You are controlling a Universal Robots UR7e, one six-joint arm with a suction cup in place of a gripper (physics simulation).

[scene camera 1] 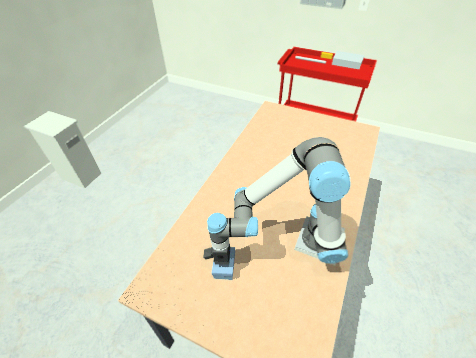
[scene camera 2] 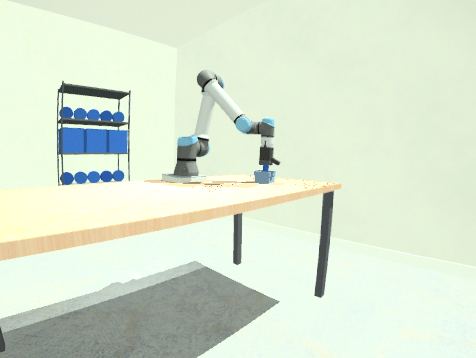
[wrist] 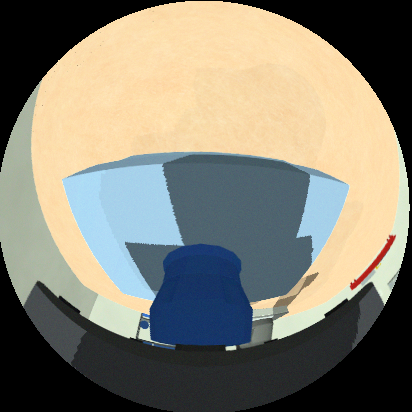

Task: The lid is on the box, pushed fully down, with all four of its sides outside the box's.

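Seen in the pictures: hand, tool point: [wrist: 202,251]; arm's base, link origin: [scene camera 2: 186,174].
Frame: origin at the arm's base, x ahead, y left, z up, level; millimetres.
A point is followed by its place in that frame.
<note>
The light blue lid [scene camera 1: 223,267] @[x 369, y 310, z 32 mm] [scene camera 2: 265,173] @[x 420, y 216, z 21 mm] [wrist: 135,205] lies level under my gripper, its top partly in shadow. My gripper [scene camera 1: 221,261] @[x 382, y 276, z 19 mm] [scene camera 2: 266,170] [wrist: 202,250], a dark blue suction cup, points straight down and is shut on the lid's top. The blue-grey box [scene camera 2: 264,180] @[x 415, y 217, z -19 mm] stands on the table [scene camera 1: 280,310] @[x 90, y 377, z -35 mm] [scene camera 2: 150,215] @[x 617, y -622, z -35 mm] [wrist: 200,110] @[x 451, y 298, z -35 mm] directly below the lid. The lid hides the box in the wrist view. The two look stacked with no clear gap, but the views are too small to tell whether the lid is fully down or all four sides are outside.
The arm's base [scene camera 1: 306,245] @[x 46, y 62, z 5 mm] [scene camera 2: 182,177] @[x 80, y -92, z -6 mm] stands on the table behind the box. A red cart [scene camera 1: 325,73] stands beyond the table's far end. A shelf rack [scene camera 2: 95,90] with blue bins is by the wall, and a grey cabinet [scene camera 1: 65,150] stands on the floor.
</note>
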